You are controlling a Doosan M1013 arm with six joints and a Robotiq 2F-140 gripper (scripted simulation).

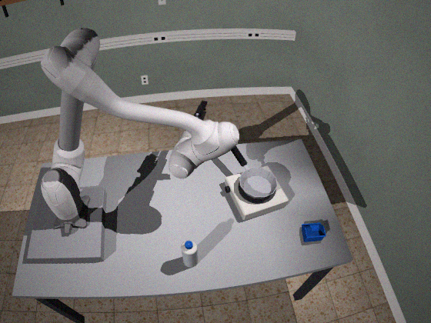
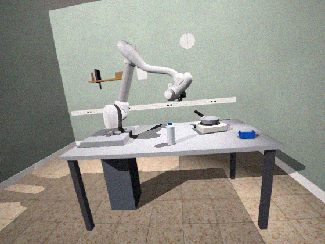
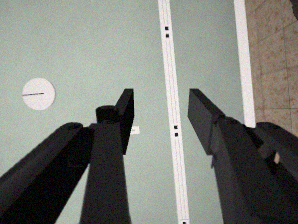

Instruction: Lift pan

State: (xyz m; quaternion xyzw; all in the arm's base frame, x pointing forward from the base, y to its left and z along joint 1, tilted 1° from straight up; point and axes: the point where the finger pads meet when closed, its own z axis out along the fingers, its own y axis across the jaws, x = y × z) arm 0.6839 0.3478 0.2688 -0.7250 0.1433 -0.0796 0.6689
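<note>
Now: the grey pan 210 mm ahead of my hand, 220 mm to the right of it and 230 mm below it. Also, from my hand: white hot plate: 220 mm ahead, 280 mm to the right, 300 mm below; blue bin: 460 mm ahead, 550 mm to the right, 310 mm below.
</note>
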